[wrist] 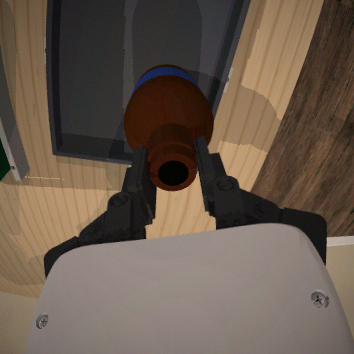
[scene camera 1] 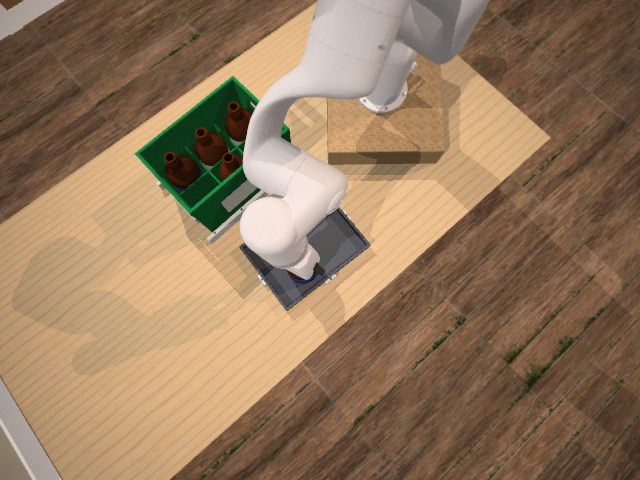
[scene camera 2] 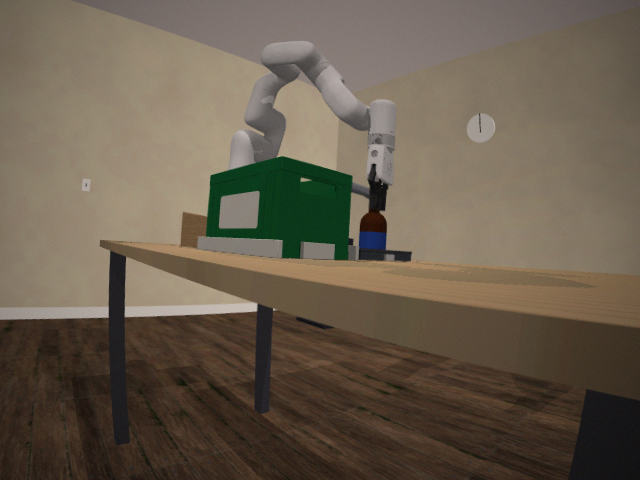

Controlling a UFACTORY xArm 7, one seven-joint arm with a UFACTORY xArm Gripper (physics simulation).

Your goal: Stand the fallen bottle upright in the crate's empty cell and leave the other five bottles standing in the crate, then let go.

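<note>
The loose brown bottle with a blue label stands upright in the dark grey tray; in scene camera 1 the arm mostly covers it. My gripper points down and is shut on the bottle's neck, one finger on each side. The green crate stands beside the tray. Brown bottles stand in it. The crate's near left corner cell is empty. The arm hides the cell at the right.
Pale strips lie along the crate's foot, between the crate and the tray. The wooden base block under the arm is behind the tray. The crate walls rise well above the tray's low rim. The table edge runs past the tray's outer side.
</note>
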